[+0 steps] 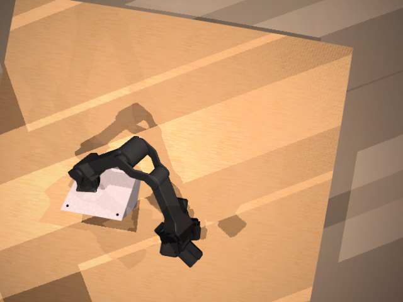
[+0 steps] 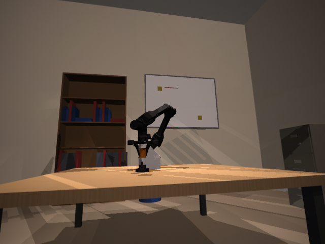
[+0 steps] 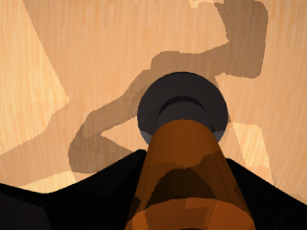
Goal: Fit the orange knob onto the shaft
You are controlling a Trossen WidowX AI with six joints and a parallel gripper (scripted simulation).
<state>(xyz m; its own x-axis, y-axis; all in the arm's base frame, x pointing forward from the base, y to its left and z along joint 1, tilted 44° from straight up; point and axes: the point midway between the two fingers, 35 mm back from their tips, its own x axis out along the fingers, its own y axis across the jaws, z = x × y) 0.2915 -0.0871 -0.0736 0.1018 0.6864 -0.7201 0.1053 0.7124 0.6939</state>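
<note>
My gripper tip is now 6 cm above the dark round pedestal. The rest, counted from my gripper tip: orange knob (2 cm above).
</note>
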